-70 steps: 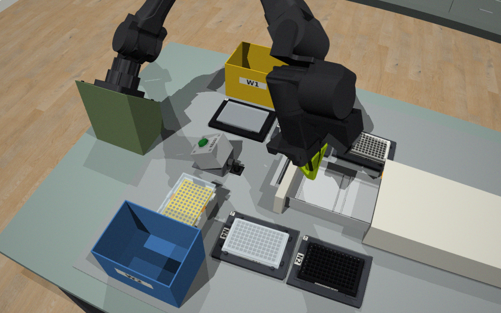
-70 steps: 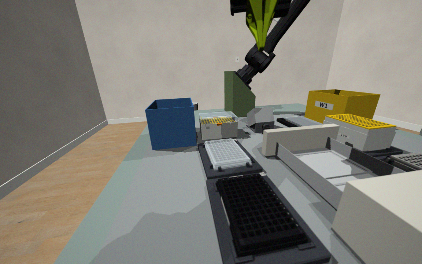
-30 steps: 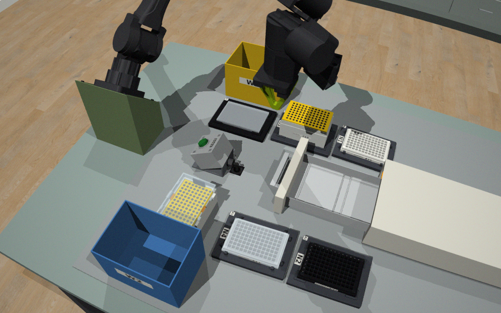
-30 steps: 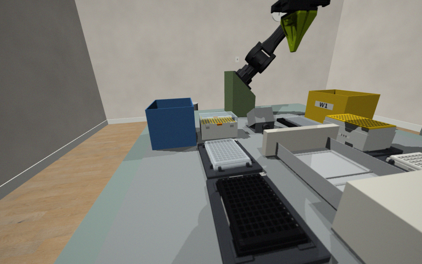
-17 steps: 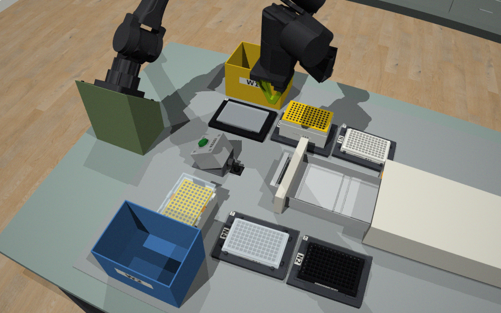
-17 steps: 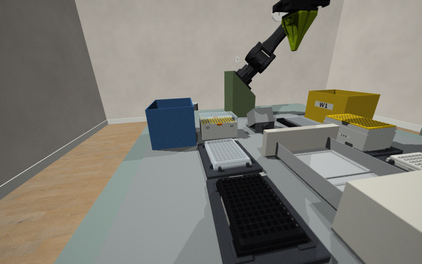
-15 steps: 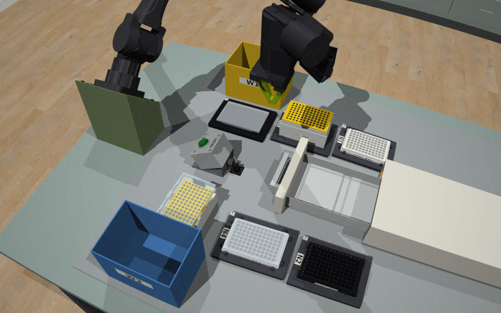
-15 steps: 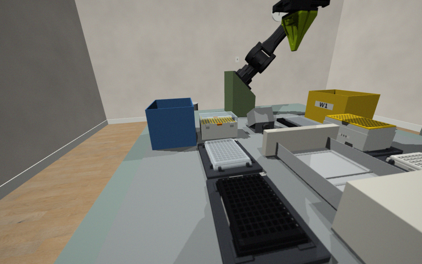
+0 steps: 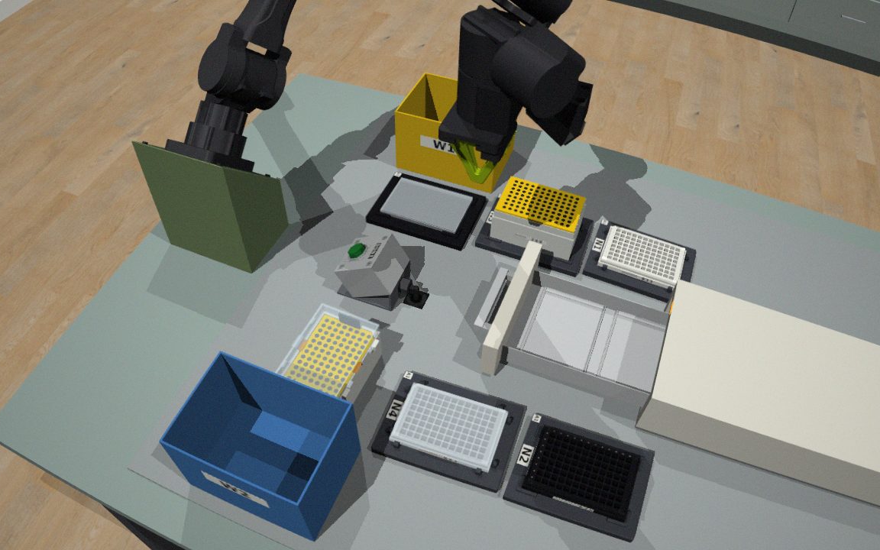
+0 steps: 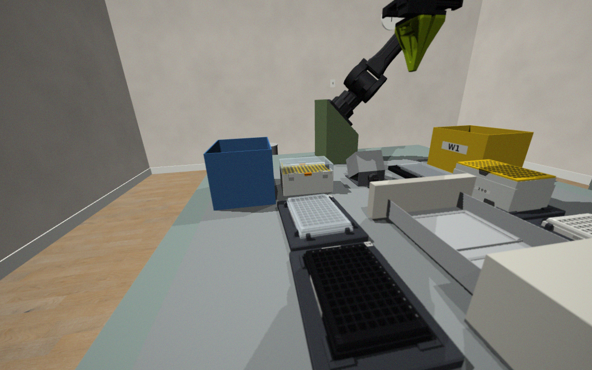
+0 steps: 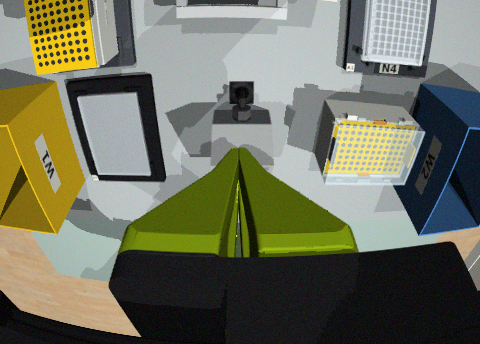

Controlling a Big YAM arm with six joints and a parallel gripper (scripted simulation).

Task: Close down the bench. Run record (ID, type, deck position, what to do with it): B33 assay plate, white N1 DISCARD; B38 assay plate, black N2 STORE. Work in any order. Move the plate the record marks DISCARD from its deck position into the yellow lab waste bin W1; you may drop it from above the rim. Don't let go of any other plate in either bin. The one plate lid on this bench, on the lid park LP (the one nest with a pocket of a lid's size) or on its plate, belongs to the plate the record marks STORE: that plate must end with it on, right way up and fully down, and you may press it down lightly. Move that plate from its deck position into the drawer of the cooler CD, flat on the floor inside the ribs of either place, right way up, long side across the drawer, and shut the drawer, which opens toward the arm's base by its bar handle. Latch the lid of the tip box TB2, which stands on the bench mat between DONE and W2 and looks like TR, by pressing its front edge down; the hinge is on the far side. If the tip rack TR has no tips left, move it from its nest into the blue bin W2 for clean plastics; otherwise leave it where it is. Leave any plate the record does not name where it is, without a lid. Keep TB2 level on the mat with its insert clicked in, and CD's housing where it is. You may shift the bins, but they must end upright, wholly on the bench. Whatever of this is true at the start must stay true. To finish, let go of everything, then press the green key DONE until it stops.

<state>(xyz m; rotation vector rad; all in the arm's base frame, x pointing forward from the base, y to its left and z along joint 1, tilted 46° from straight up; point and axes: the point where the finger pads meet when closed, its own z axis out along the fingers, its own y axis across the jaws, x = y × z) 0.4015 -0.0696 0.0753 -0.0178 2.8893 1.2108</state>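
Now: the plate lid 24 cm below my hand, 17 cm to the left of it and 13 cm behind it. Round my hand: green DONE key (19 cm below, 17 cm behind, 1 cm to the right); then tip rack TR (20 cm below, 18 cm to the left, 4 cm ahead); then cooler drawer (23 cm below, 18 cm ahead, 1 cm to the left).
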